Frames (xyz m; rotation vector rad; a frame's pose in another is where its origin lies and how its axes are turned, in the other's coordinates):
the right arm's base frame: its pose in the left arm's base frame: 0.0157 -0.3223 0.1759 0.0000 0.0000 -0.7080
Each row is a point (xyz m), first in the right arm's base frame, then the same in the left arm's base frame.
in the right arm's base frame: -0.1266 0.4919 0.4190
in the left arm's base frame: 0.2394 0.1337 0.5949
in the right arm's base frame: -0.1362 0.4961 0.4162
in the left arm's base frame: 0.2349 0.1431 0.5921
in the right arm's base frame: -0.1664 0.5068 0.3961
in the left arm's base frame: 0.2189 0.1709 0.5720
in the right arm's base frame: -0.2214 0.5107 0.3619
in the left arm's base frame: 0.1796 0.2096 0.5378
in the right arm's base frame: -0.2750 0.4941 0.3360
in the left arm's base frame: 0.1281 0.2319 0.5119
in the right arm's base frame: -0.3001 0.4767 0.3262
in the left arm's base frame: 0.0977 0.2350 0.5021
